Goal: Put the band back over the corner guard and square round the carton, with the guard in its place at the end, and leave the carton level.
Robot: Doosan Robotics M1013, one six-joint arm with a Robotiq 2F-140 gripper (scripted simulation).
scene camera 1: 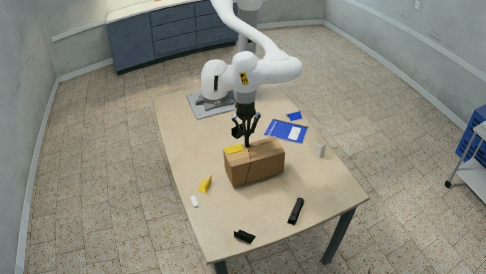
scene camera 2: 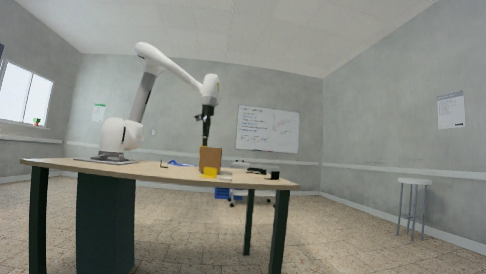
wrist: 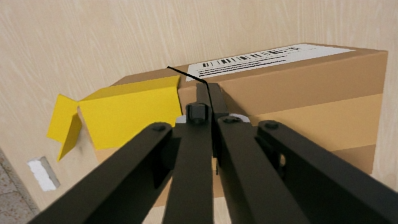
Labels:
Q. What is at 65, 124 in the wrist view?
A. A yellow corner guard.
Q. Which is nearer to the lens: the blue folder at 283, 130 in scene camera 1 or the brown carton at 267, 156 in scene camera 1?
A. The brown carton.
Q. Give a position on a brown carton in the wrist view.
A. At 332, 95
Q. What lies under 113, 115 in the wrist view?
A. A yellow corner guard.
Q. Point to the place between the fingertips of my gripper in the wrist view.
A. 206, 99

